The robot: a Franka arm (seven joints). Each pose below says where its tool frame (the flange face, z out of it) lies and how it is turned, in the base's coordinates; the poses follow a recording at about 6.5 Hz.
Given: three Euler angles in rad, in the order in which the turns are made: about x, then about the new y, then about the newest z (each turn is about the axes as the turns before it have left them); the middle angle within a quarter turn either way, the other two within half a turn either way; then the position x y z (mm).
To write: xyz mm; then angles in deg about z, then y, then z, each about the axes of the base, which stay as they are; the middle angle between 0 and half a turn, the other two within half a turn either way. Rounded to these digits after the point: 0 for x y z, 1 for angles.
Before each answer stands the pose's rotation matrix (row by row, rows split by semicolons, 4 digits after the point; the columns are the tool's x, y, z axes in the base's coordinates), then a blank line. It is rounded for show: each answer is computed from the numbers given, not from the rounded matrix.
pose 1, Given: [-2.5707 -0.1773 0.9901 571 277 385]
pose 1, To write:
0.5400 -0.8230 -0.1764; -0.6512 -0.5413 0.5319; -0.5332 -0.1724 -0.8282

[571 277 385 -17.9 145.9 108.3]
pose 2, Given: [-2.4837 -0.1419 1.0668 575 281 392]
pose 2, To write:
0.4781 -0.8669 -0.1414; -0.6511 -0.4579 0.6053; -0.5895 -0.1973 -0.7833

[575 281 392 -18.5 141.6 103.2]
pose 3, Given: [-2.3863 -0.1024 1.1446 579 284 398]
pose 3, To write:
0.4112 -0.9058 -0.1022; -0.6340 -0.3648 0.6819; -0.6549 -0.2156 -0.7243

[579 284 398 -18.2 136.4 98.5]
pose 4, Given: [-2.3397 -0.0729 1.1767 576 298 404]
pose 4, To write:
0.3830 -0.9209 -0.0728; -0.6219 -0.3153 0.7168; -0.6830 -0.2292 -0.6935

[576 298 404 -18.5 133.9 95.8]
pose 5, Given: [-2.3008 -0.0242 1.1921 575 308 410]
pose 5, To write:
0.3696 -0.9289 -0.0242; -0.6130 -0.2633 0.7450; -0.6983 -0.2605 -0.6667

[575 308 410 -20.5 131.8 91.9]
